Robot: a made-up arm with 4 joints.
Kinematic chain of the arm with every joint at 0, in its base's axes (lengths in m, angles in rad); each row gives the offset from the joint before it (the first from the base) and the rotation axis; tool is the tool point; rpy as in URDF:
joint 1: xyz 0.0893 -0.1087 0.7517 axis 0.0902 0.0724 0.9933
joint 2: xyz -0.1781 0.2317 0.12 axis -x
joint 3: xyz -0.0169 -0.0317 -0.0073 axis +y
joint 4: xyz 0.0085 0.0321 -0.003 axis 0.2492 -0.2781 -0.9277
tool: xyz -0.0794 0.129 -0.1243 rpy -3.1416 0 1.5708
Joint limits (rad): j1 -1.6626..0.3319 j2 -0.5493..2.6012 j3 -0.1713..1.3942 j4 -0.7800..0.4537
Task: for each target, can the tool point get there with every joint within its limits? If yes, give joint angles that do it. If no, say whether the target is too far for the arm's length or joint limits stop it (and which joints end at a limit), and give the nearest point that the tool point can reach.
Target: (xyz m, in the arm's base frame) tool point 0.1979 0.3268 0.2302
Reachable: no: too far | nearest point 0.1938 0.2308 0.6427 | short by 0.424 m
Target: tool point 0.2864 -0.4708 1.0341
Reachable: no: joint limits stop it (at a limit: joint 1, joint 2, joint 3, joint 4) | nearest point -0.0770 -0.1367 0.8965 | short by 0.512 m
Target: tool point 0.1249 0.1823 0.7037
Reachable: yes | joints -1.3507 1.7392 0.3723 0.1785
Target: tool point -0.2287 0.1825 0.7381
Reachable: yes | joints -0.0688 0.9103 0.7375 -0.0347
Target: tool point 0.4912 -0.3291 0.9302
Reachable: no: joint limits stop it (at a limit: joint 1, joint 2, joint 3, joint 4) | nearest point 0.5358 0.0373 0.8177 | short by 0.386 m
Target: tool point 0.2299 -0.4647 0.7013
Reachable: no: joint limits stop it (at a limit: joint 1, joint 3, joint 4) | nearest point -0.0807 -0.1300 0.8264 | short by 0.473 m
